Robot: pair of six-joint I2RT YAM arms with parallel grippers.
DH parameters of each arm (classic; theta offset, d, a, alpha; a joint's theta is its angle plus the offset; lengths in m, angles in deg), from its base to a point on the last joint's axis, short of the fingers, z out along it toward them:
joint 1: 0 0.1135 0.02 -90
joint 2: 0 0 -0.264 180
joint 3: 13.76 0 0.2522 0
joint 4: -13.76 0 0.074 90
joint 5: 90 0 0 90
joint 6: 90 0.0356 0 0
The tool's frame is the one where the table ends.
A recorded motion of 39 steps. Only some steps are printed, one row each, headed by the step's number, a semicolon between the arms.
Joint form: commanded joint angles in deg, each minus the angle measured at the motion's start. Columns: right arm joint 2, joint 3, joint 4, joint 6, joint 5, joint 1; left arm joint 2, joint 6, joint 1, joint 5, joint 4, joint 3.
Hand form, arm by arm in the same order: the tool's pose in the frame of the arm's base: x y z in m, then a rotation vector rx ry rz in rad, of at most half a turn. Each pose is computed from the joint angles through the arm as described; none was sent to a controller.
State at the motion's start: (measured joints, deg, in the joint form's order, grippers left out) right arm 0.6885 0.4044 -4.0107 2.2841 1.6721 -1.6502; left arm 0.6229 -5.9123 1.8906 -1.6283 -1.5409 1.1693
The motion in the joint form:
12: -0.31 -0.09 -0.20 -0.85 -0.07 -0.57; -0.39 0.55 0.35 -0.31 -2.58 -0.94
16: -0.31 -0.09 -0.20 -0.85 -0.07 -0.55; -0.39 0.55 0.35 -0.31 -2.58 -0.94
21: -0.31 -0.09 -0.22 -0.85 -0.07 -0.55; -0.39 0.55 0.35 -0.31 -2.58 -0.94
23: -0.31 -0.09 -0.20 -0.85 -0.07 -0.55; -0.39 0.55 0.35 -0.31 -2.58 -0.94
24: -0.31 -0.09 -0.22 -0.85 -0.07 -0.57; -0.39 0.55 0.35 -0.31 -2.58 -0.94
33: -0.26 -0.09 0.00 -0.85 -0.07 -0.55; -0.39 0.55 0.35 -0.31 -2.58 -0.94
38: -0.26 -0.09 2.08 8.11 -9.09 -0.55; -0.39 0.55 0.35 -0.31 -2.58 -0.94
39: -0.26 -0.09 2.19 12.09 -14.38 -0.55; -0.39 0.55 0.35 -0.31 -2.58 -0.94
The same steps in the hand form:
12: 0.1102 -0.0053 0.1668 0.0738 1.6438 -0.0335; 0.1101 0.0055 0.1667 -0.1347 1.6372 -0.0139
16: 0.1102 -0.0052 0.1668 0.0735 1.6438 -0.0332; 0.1101 0.0055 0.1667 -0.1347 1.6372 -0.0139
21: 0.1102 -0.0052 0.1668 0.0735 1.6442 -0.0332; 0.1101 0.0055 0.1667 -0.1347 1.6372 -0.0139
23: 0.1102 -0.0052 0.1668 0.0735 1.6438 -0.0332; 0.1101 0.0055 0.1667 -0.1347 1.6372 -0.0139
24: 0.1102 -0.0053 0.1668 0.0738 1.6442 -0.0335; 0.1101 0.0055 0.1667 -0.1347 1.6372 -0.0139
33: 0.1103 -0.0052 0.1671 0.0735 1.6412 -0.0332; 0.1101 0.0055 0.1667 -0.1347 1.6372 -0.0139
38: 0.1104 0.0004 0.1711 0.0764 1.6085 0.2147; 0.1101 0.0055 0.1667 -0.1347 1.6372 -0.0139
39: 0.1100 0.0036 0.1713 0.0604 1.6132 0.3423; 0.1101 0.0055 0.1667 -0.1347 1.6372 -0.0139

